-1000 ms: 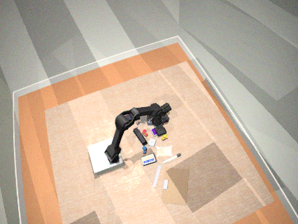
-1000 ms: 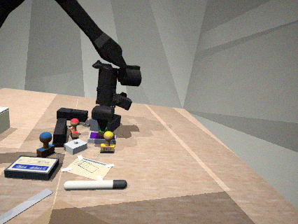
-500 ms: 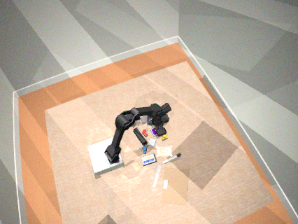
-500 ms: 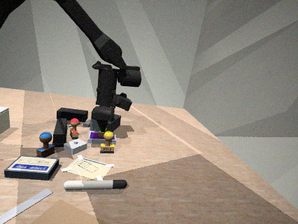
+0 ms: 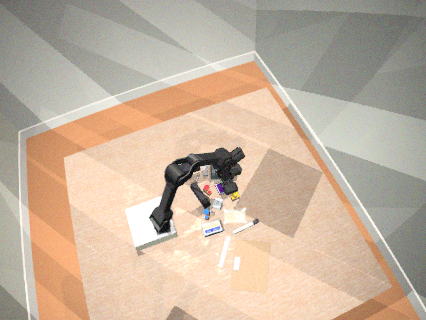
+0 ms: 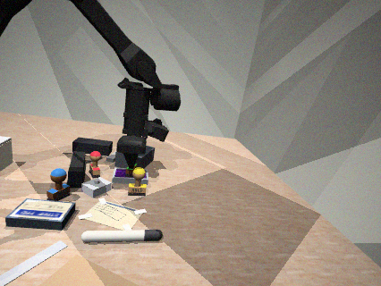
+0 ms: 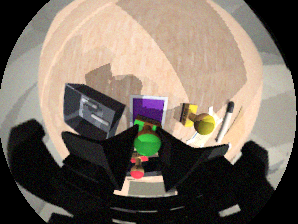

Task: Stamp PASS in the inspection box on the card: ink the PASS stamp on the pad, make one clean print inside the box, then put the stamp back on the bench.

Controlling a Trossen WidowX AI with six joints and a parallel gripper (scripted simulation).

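The green-knobbed stamp lies right at my gripper tip. Round my gripper tip: purple ink pad: 3 cm below; yellow-knobbed stamp: 7 cm to the right, 3 cm ahead, 2 cm below; red-knobbed stamp: 9 cm behind, 2 cm below.
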